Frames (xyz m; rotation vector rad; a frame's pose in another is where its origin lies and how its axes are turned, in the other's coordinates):
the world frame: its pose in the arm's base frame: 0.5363 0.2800 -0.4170 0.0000 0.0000 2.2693
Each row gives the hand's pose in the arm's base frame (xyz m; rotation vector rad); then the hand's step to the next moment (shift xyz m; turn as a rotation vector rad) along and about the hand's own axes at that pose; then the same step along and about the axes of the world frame.
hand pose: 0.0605 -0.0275 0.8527 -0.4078 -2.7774 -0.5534
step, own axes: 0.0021 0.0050 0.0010 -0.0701 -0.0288 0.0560
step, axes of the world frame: 0.0044 -0.0030 0.0014 -0.0415 -0.0215 -0.0818
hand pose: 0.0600 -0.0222 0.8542 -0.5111 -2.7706 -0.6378
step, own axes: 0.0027 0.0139 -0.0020 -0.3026 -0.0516 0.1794
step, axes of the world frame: 0.0067 -0.0099 0.0078 -0.1792 -0.1433 -0.2716
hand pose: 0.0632 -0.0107 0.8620 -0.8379 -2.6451 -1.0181
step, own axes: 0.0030 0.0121 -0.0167 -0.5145 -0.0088 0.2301
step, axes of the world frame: -0.0044 -0.0014 0.0203 -0.3336 -0.2750 -0.3617
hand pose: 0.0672 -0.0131 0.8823 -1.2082 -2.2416 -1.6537
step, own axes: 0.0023 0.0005 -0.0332 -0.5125 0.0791 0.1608
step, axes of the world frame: -0.0121 0.0272 0.0149 -0.3910 -0.2667 -0.2659
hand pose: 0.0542 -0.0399 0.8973 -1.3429 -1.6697 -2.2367
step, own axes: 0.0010 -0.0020 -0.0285 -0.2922 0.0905 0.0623
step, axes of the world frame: -0.0044 0.0282 -0.0021 -0.2586 -0.1286 -0.1184
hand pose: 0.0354 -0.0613 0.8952 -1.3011 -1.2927 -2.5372
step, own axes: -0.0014 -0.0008 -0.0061 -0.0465 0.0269 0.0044
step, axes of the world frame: -0.0009 0.0052 -0.0034 -0.0508 -0.0133 -0.0123
